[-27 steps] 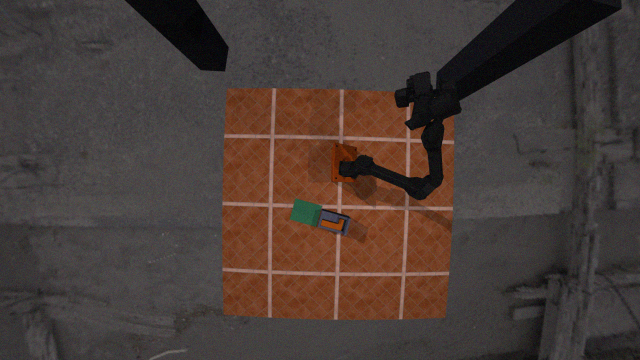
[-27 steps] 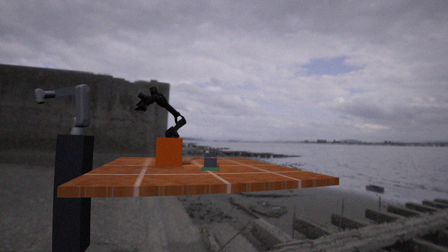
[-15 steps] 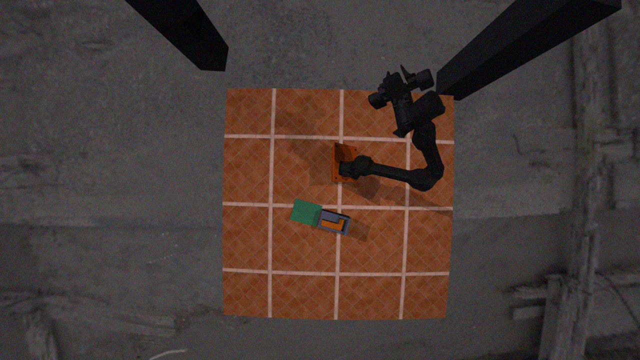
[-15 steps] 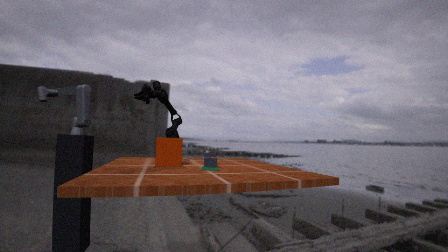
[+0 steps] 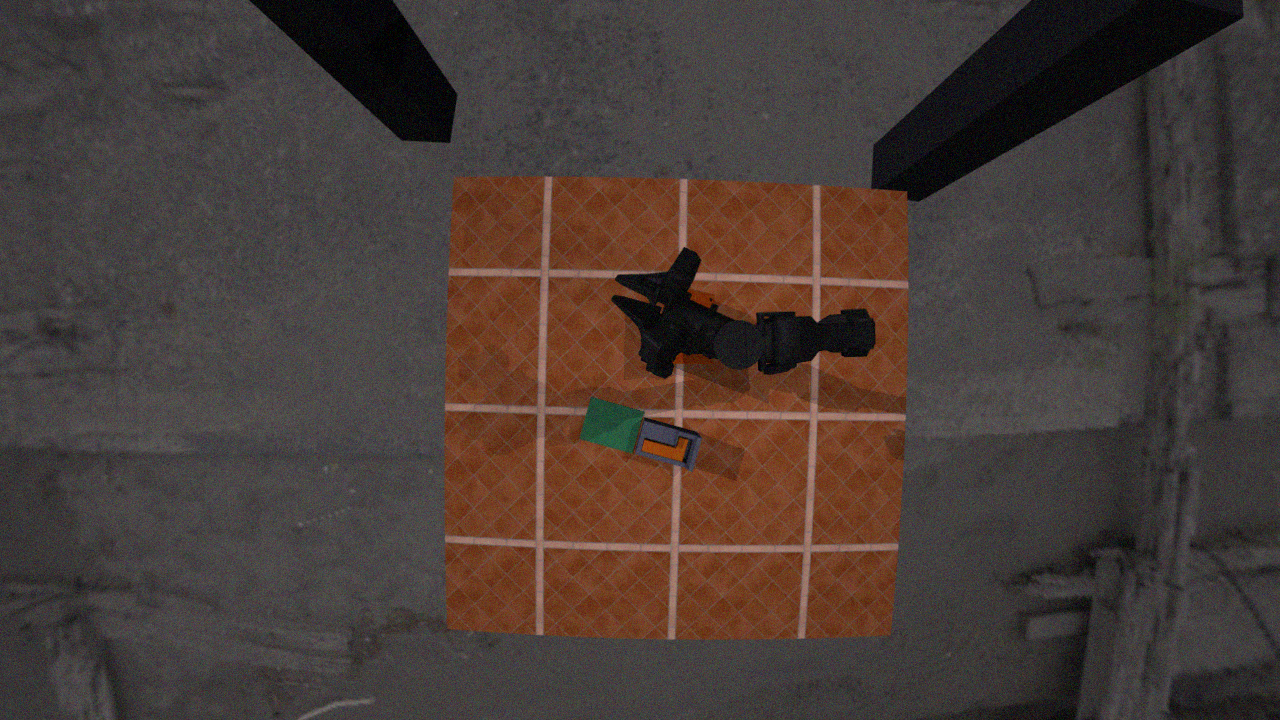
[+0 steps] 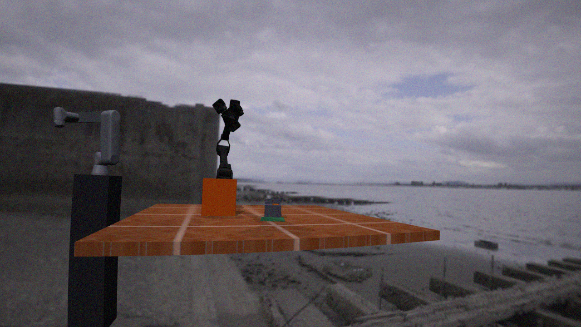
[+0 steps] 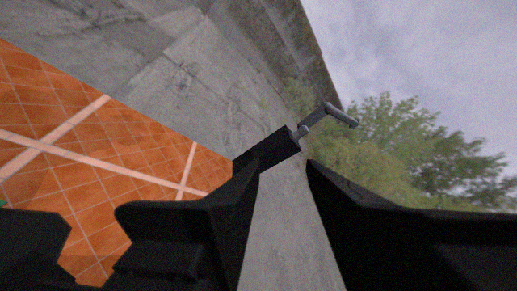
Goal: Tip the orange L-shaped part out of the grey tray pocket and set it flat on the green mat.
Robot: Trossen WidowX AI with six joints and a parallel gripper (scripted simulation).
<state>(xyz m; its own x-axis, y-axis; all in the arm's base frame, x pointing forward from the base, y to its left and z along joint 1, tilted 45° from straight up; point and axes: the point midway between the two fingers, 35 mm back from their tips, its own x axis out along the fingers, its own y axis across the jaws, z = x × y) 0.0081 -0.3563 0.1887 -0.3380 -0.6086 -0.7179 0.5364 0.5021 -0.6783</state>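
The orange L-shaped part lies 48 cm below my gripper tip, 31 cm ahead of it and 15 cm to the left of it. From my gripper tip the other things lie so: green mat 54 cm below, 28 cm ahead, 1 cm to the right.
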